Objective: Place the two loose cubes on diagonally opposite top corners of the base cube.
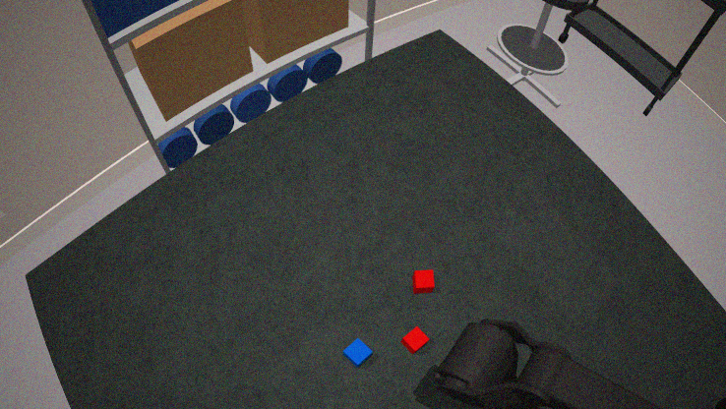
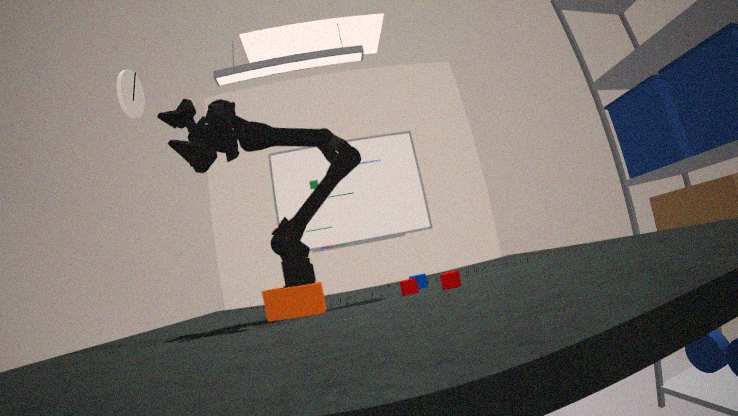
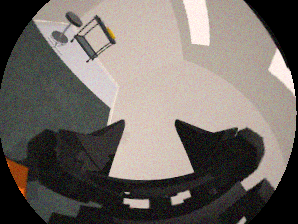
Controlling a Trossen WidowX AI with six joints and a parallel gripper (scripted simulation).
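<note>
The blue cube is 47 cm ahead of my gripper tip, 34 cm to the left of it and 40 cm below it.
</note>
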